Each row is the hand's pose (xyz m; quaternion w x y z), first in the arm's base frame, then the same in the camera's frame.
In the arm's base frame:
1: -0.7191 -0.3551 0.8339 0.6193 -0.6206 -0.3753 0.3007
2: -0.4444 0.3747 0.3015 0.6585 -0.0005 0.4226 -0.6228
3: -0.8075 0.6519 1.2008 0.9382 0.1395 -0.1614 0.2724
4: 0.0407 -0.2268 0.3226 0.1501 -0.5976 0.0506 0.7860
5: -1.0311 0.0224 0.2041 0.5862 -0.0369 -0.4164 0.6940
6: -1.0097 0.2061 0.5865 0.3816 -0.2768 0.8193 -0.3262
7: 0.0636 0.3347 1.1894 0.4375 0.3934 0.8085 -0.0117
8: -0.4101 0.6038 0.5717 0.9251 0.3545 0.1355 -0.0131
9: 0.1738 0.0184 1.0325 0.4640 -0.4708 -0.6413 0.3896
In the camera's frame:
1: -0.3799 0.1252 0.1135 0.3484 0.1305 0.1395 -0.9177
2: -0.5222 -0.7948 -0.0438 0.4375 -0.8902 -0.0857 0.0942
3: -1.2849 -0.3515 0.4452 0.1222 -0.3355 0.5250 0.7726
4: -0.2463 -0.3907 -0.6423 0.9036 -0.0045 -0.1033 -0.4156
5: -0.1008 -0.5452 0.4440 0.2715 -0.1547 -0.4927 -0.8121
6: -0.5042 -0.4223 0.4948 0.1168 0.9668 0.1142 0.1965
7: -1.2499 -0.2153 -0.4712 0.0757 -0.7644 0.5661 -0.2992
8: -0.8758 -0.7823 -0.0054 0.3585 -0.5864 0.5600 0.4627
9: -0.9522 -0.1020 -0.6592 0.2685 -0.2084 0.0799 -0.9371

